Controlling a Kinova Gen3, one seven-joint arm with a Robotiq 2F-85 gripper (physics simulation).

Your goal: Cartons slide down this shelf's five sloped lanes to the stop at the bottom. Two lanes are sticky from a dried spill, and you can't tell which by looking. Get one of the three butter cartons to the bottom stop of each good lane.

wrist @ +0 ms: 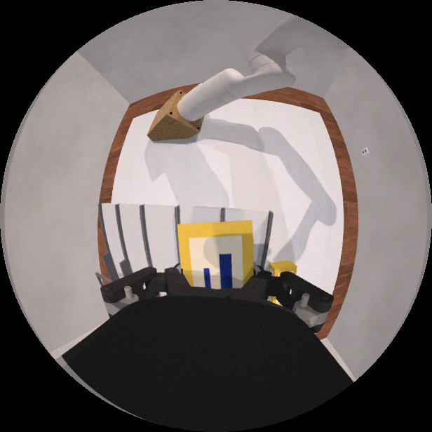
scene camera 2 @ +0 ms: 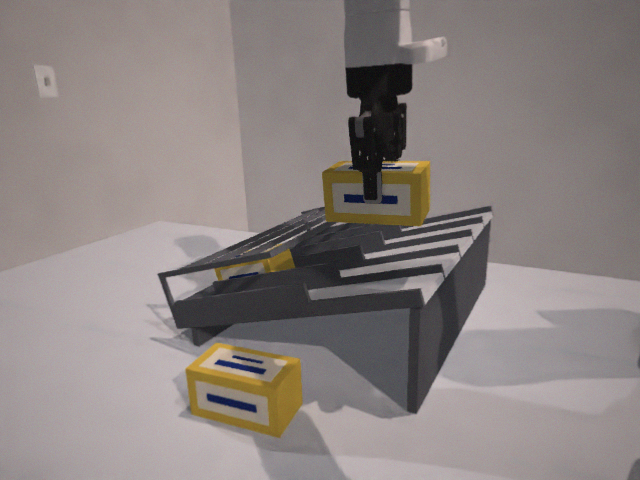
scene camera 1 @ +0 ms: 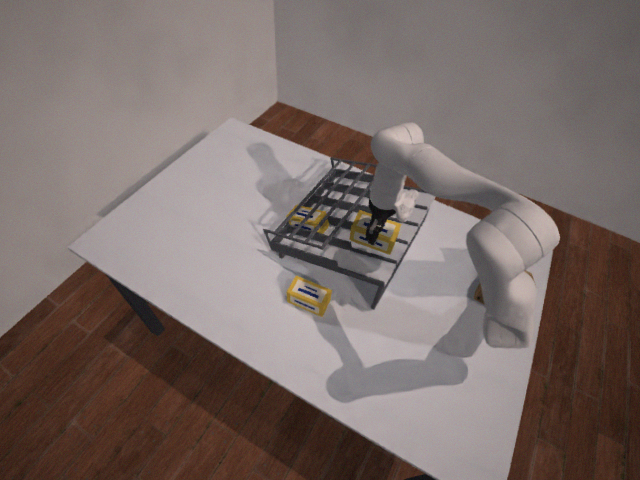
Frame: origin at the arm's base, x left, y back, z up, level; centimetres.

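Seen in the pictures: gripper, fingertip midpoint: (scene camera 2: 382, 194) (scene camera 1: 376, 233).
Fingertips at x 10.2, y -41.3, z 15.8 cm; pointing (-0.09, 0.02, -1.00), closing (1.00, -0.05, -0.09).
Observation:
A point is followed by its place in that frame.
My gripper (scene camera 1: 375, 232) @(y -41.3, x 10.2, z 15.8 cm) (scene camera 2: 379, 180) @(y -41.3, x 10.2, z 15.8 cm) (wrist: 218, 269) is shut on a yellow-and-white butter carton (scene camera 1: 390, 240) @(y -36.9, x 13.4, z 19.1 cm) (scene camera 2: 403, 206) @(y -37.8, x 13.3, z 15.2 cm) (wrist: 215, 240), held level above the upper, open part of the dark sloped shelf (scene camera 1: 305, 258) (scene camera 2: 449, 320) (wrist: 270, 230). There is a gap under it in scene camera 2; the exact lane below it is hard to tell. A second carton (scene camera 1: 321, 227) @(y -60.5, x 4.0, z 0.9 cm) (scene camera 2: 281, 260) @(y -60.7, x 2.9, z 2.2 cm) lies inside the shelf near the low end, under the bars, seemingly in the second lane from the near side. Contact with the stop is hidden. A third carton (scene camera 1: 308, 295) @(y -53.4, x 27.1, z -2.4 cm) (scene camera 2: 237, 392) @(y -52.8, x 28.8, z -4.0 cm) (wrist: 283, 267) lies on the table beside the shelf's near side.
Thin bars run above the lower half of the lanes. Raised dividers separate the lanes. The white table (scene camera 1: 180, 206) @(y -115.0, x 12.8, z -8.8 cm) carries the shelf. The brown mounting block (wrist: 170, 126) of the arm stands beyond the high end, and the arm reaches over the table from there.

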